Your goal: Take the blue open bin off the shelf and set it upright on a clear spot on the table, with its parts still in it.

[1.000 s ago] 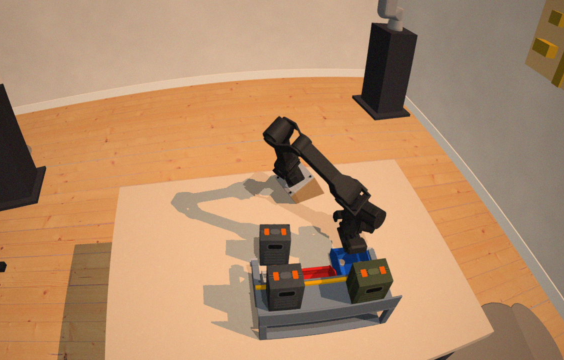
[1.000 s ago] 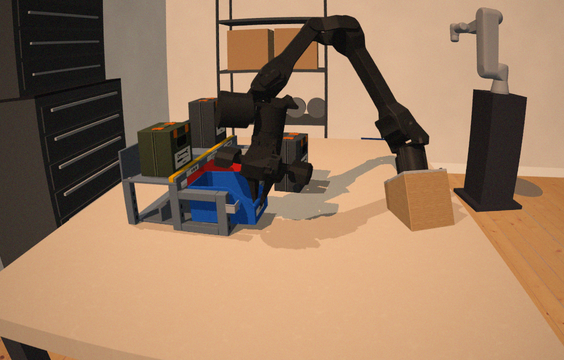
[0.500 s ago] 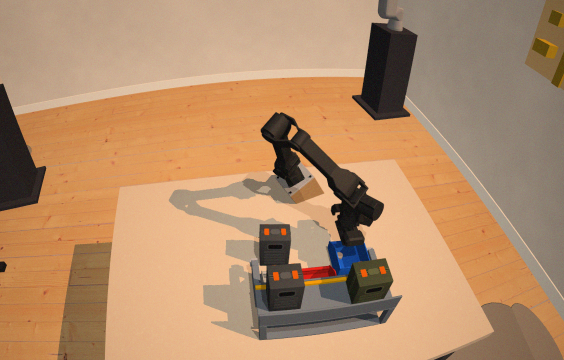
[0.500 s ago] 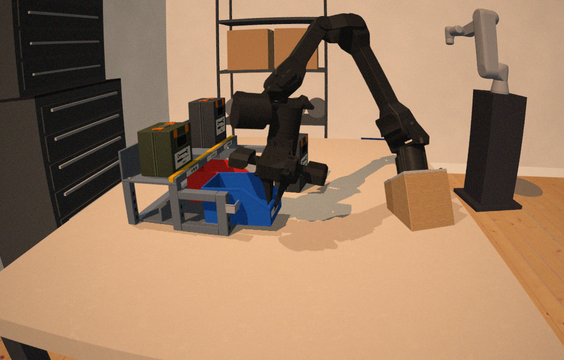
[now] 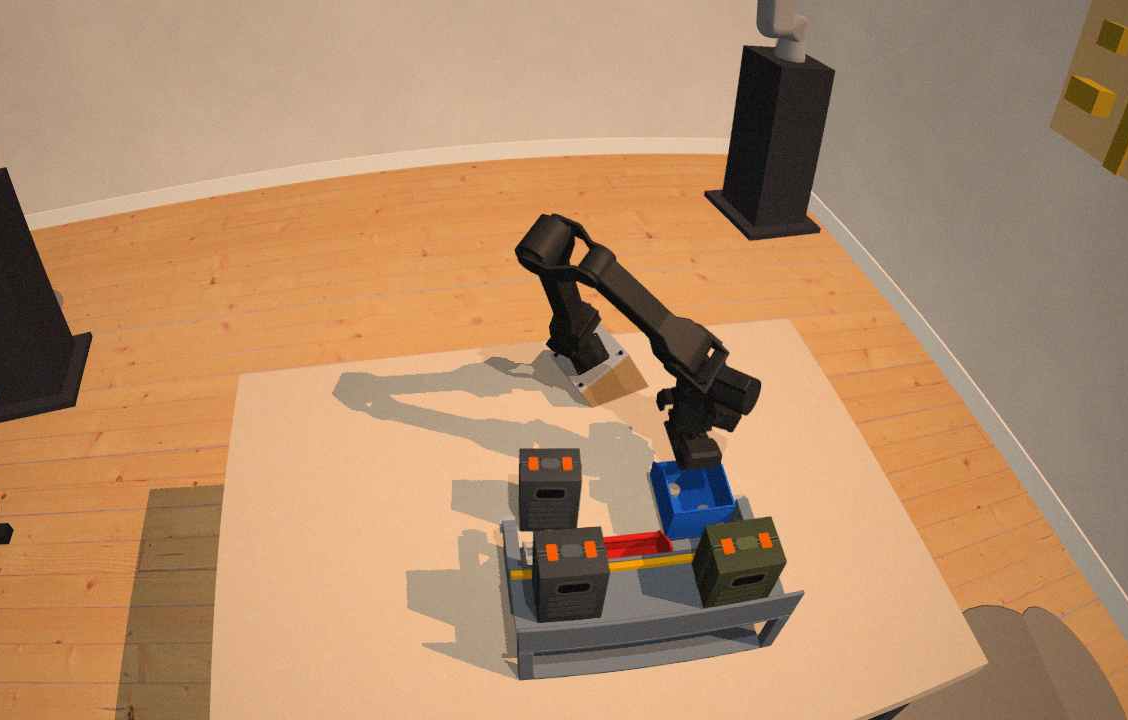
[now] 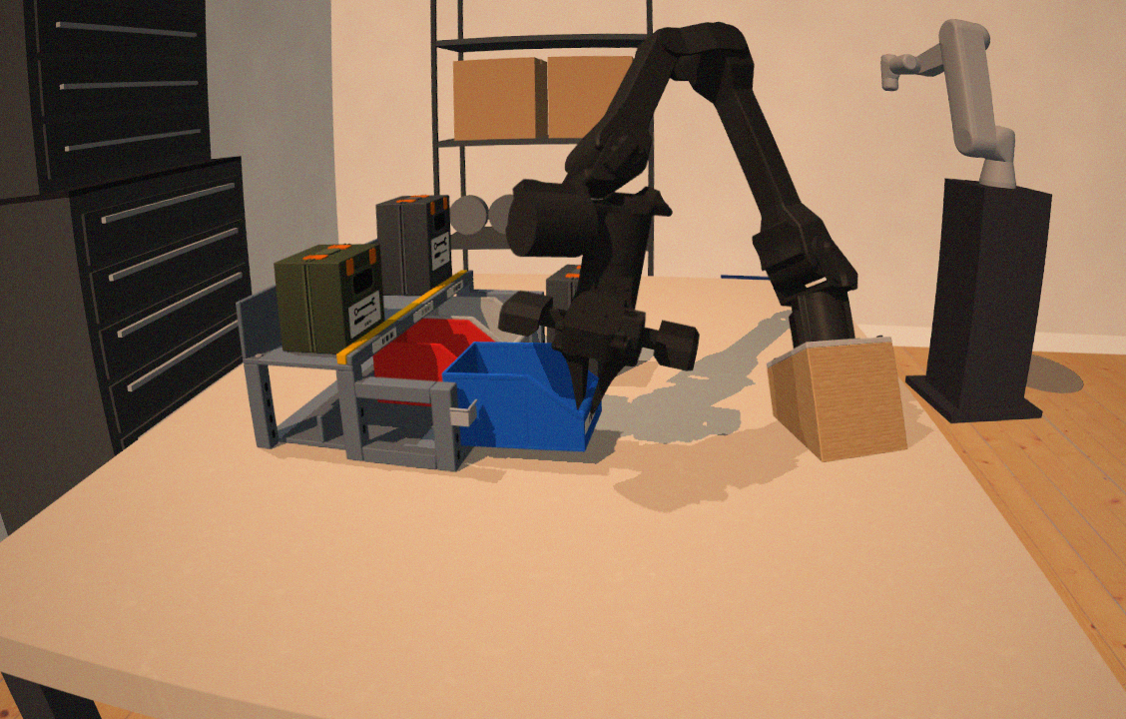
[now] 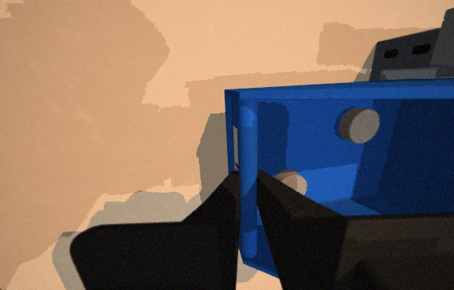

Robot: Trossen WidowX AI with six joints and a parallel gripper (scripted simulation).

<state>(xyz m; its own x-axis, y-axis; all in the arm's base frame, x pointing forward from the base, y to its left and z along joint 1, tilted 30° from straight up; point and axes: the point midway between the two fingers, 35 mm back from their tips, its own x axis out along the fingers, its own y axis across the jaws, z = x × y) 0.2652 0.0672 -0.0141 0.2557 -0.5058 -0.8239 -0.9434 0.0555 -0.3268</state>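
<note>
The blue open bin is 70 mm ahead of my hand, 10 mm to the right of it and 20 mm below it. Also, from my hand: red bin: 170 mm ahead, 150 mm to the right, 30 mm below; yellow rail: 200 mm ahead, 160 mm to the right, 30 mm above; green case: 270 mm ahead, 60 mm to the right, 70 mm above.
</note>
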